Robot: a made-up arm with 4 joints.
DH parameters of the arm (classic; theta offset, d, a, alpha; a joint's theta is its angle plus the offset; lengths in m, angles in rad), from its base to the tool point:
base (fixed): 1.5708 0.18 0 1.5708
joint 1: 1.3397 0 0.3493 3.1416
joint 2: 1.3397 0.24 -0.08 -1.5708
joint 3: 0 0.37 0.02 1.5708
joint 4: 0 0.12 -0.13 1.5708
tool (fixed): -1.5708 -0.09 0 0
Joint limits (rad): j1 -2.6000..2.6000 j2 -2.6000..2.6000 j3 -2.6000..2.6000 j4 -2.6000..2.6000
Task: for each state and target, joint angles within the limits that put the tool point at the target. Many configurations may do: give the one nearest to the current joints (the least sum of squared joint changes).
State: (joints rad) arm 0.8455 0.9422 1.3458 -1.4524
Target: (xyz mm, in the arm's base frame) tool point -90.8 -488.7 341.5
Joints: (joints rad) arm 0.3500 1.5581 1.7526 -1.7315
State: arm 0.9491 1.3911 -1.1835 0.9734
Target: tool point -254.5 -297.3 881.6
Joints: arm 0.3127 2.1728 -0.6373 0.6783
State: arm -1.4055 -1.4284 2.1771 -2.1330
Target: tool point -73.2 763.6 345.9
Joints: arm -0.7257 -2.2479 1.9134 -1.7732
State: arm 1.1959 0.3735 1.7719 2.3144
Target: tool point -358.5 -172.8 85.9
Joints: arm 1.5503 0.8077 1.1626 1.5142
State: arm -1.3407 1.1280 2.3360 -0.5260
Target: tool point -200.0 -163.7 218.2
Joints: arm -1.1458 0.4648 2.3510 -0.4164
